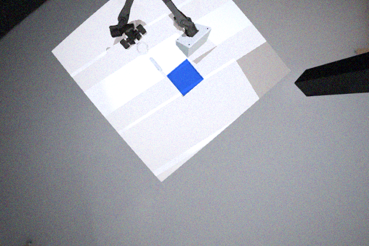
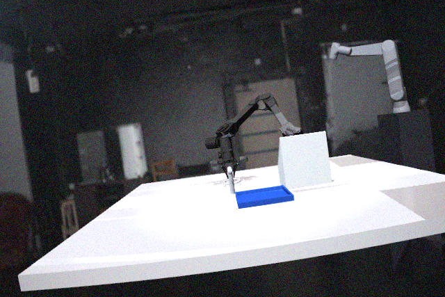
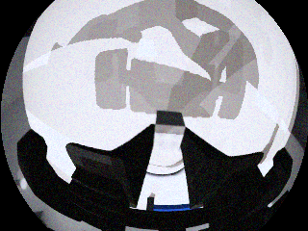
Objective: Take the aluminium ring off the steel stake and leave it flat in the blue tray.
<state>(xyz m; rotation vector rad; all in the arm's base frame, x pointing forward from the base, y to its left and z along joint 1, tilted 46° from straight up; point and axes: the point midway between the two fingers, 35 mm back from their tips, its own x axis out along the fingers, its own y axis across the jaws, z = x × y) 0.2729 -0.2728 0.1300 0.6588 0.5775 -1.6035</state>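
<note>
The blue tray lies 430 mm to the left of my gripper tip, 50 mm behind it and 20 mm below it. The rest, counted from my gripper tip: aluminium ring (50 mm to the left).
</note>
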